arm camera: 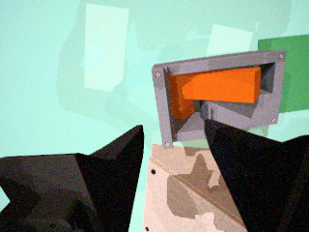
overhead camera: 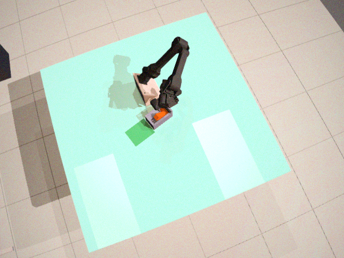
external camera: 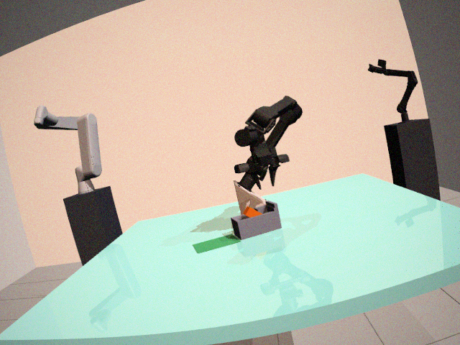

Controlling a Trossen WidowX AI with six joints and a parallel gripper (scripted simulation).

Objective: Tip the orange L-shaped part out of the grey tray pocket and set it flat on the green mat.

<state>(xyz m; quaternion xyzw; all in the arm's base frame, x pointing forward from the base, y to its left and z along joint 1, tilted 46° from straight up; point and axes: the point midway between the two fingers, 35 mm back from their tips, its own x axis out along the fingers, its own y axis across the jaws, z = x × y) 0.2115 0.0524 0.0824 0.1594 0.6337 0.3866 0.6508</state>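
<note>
The orange L-shaped part lies 10 mm ahead of my gripper tip, 40 mm to the right of it and 100 mm below it. The rest, counted from my gripper tip: green mat 70 mm ahead, 210 mm to the right, 160 mm below.
</note>
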